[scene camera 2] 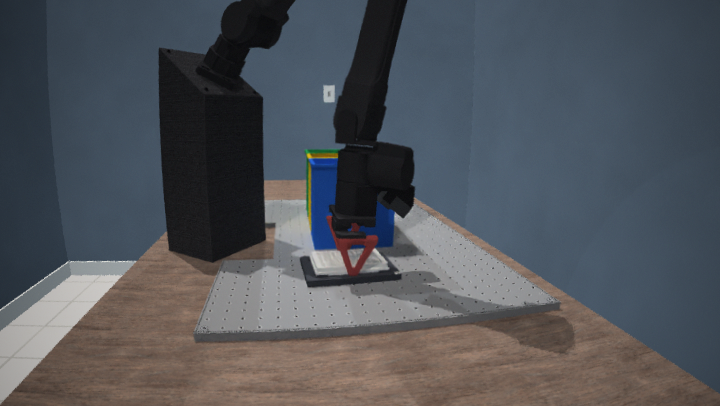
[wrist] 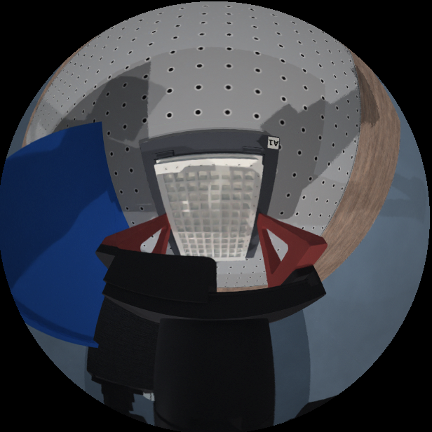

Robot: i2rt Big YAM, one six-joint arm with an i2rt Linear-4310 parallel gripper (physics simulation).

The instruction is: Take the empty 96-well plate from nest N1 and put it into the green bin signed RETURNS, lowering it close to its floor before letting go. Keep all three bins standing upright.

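Frame: origin at the arm's base, x ahead, y left, z up, level; metres.
Where they show: gripper, between the fingertips: (scene camera 2: 347, 265); arm's base, origin of its link: (scene camera 2: 218, 73).
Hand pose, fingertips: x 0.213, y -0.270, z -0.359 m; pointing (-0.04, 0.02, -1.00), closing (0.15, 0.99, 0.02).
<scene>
Things, the pixels of their top centre, and the offset from my fingertips. "spot": a spot on its surface instead. Level surfaces: height alone.
- pale 96-well plate, centre of its top: (scene camera 2: 348, 257) 0.001 m ahead, 0.002 m left, 0.014 m up
- dark nest, a spot on its surface: (scene camera 2: 327, 281) spot: 0.053 m back, 0.052 m right, 0.004 m down
- green bin, a spot on its surface: (scene camera 2: 321, 150) spot: 0.087 m ahead, 0.503 m left, 0.165 m up
- blue bin, centre of its top: (scene camera 2: 351, 160) 0.067 m ahead, 0.179 m left, 0.167 m up
- yellow bin, a spot on its surface: (scene camera 2: 309, 196) spot: 0.008 m ahead, 0.326 m left, 0.063 m up
- perforated board, height of its surface: 0.013 m down
The pale 96-well plate (scene camera 2: 325, 261) (wrist: 212, 187) lies flat in the dark nest (scene camera 2: 327, 281) (wrist: 215, 136). My gripper (scene camera 2: 353, 268) (wrist: 213, 217) is open and points down over the plate. Its two red fingers stand one on each side of the plate, with their tips close to its edges, and nothing is held. How deep the tips reach beside the plate is hard to tell. The green bin (scene camera 2: 321, 150) stands upright at the back of the row in the scene view, mostly hidden by the other bins. Its sign does not show.
A blue bin (scene camera 2: 323, 201) (wrist: 55, 215) stands upright close behind the nest in the scene view, left of the gripper in the wrist view. A yellow bin (scene camera 2: 309, 196) stands between blue and green. The black pedestal (scene camera 2: 211, 176) rises left of the perforated board (scene camera 2: 282, 307) (wrist: 215, 95).
</scene>
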